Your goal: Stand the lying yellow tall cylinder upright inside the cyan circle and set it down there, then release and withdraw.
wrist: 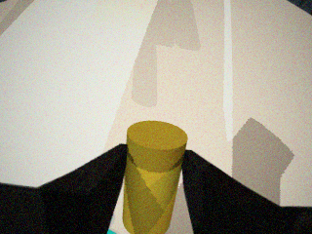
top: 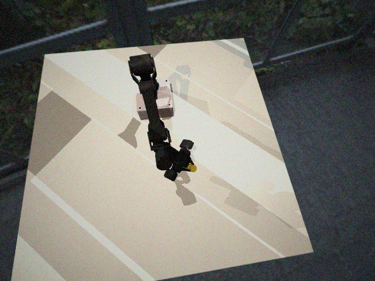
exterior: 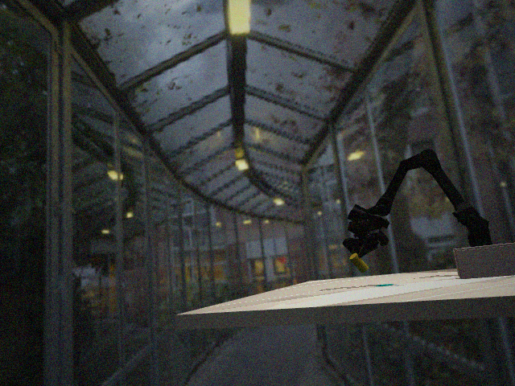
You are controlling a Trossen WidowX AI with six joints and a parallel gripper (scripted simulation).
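The cyan circle lies 80 mm behind my gripper tip, 30 mm to the right of it and 110 mm below it. From my gripper tip the other things lie so: yellow tall cylinder 10 mm behind, 10 mm to the right, 20 mm below.
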